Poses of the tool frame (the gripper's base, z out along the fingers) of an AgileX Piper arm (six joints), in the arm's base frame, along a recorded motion.
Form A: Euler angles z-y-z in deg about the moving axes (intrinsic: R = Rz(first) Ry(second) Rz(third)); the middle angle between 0 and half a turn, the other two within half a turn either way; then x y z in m.
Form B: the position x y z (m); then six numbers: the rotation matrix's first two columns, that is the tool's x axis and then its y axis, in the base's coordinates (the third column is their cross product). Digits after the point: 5 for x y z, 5 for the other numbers.
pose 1, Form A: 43.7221 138.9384 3.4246 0.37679 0.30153 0.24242
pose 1, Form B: 0.37679 0.30153 0.24242 -0.58523 -0.47704 -0.65570 -0.65738 0.75254 0.03924
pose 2, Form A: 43.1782 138.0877 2.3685 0.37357 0.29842 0.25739
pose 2, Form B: 0.37357 0.29842 0.25739 -0.57048 -0.47864 -0.66742 -0.66126 0.74965 0.02761
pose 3, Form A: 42.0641 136.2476 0.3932 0.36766 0.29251 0.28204
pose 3, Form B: 0.36766 0.29251 0.28204 -0.54084 -0.47883 -0.69153 -0.66627 0.74570 0.00475
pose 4, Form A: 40.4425 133.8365 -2.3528 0.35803 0.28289 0.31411
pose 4, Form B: 0.35803 0.28289 0.31411 -0.50004 -0.48015 -0.72071 -0.66978 0.74197 -0.02961
